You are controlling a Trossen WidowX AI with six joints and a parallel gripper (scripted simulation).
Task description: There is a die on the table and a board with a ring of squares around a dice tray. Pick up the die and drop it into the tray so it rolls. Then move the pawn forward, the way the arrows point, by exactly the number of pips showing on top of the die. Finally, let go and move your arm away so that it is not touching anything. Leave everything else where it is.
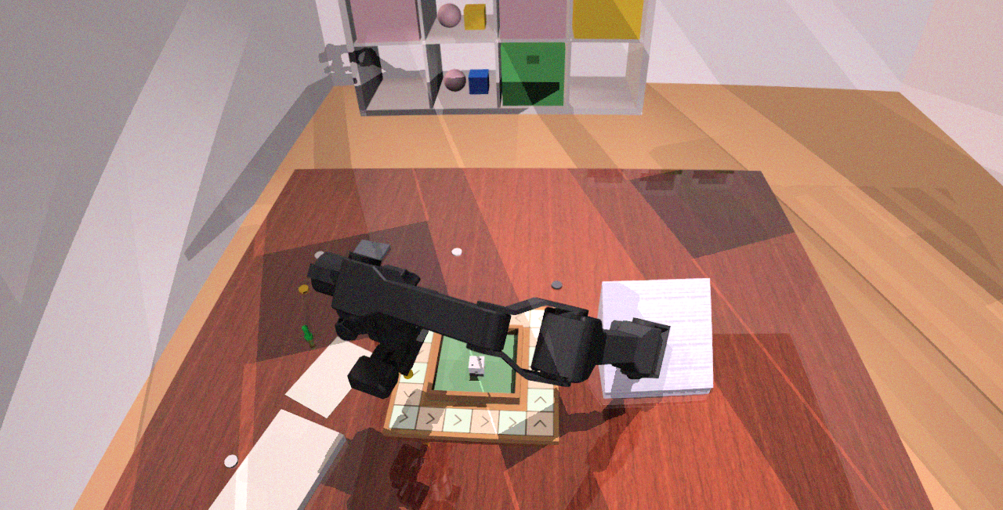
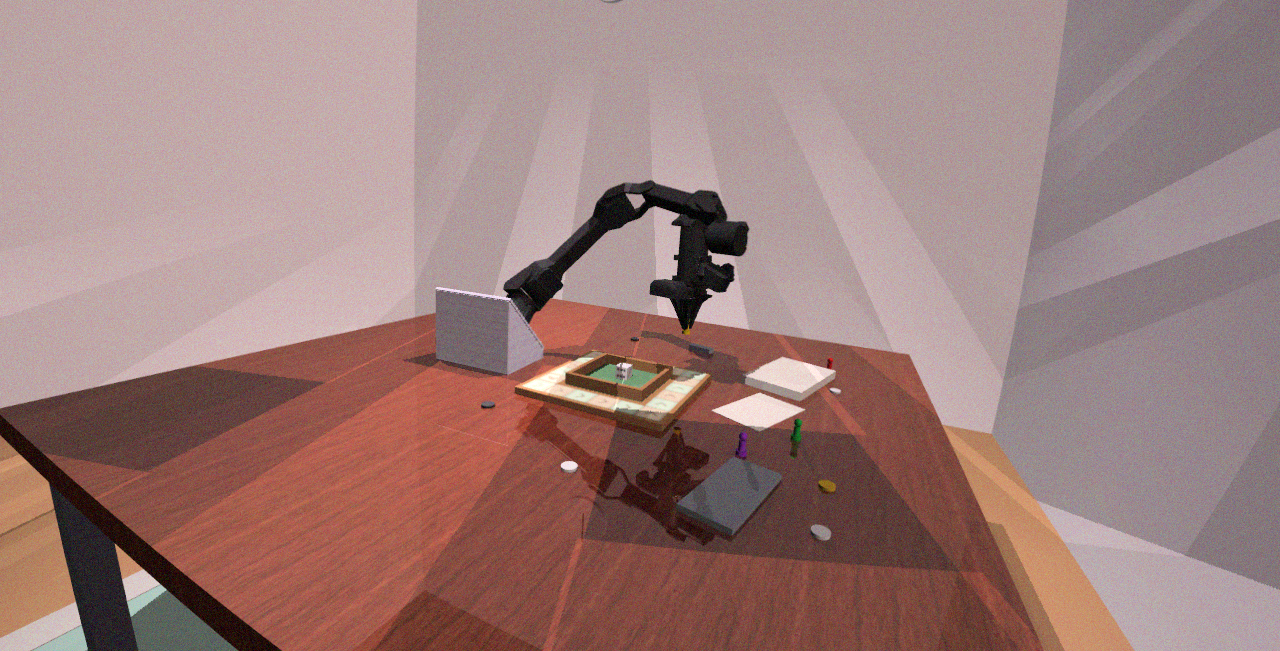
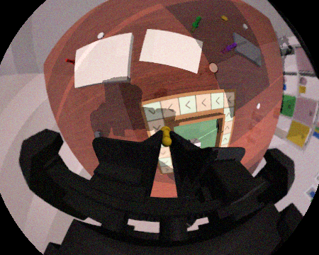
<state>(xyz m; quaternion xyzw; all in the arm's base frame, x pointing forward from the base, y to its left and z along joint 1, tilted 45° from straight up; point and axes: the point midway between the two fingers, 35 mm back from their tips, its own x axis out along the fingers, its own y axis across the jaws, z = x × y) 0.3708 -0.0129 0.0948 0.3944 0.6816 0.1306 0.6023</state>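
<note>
Now: the white die 100 mm behind my gripper tip, 70 mm to the right of it and 90 mm below it. The rest, counted from my gripper tip: green pawn 230 mm ahead, 170 mm to the right, 100 mm below; then green tray 100 mm behind, 80 mm to the right, 110 mm below; then yellow pawn 10 mm above.
</note>
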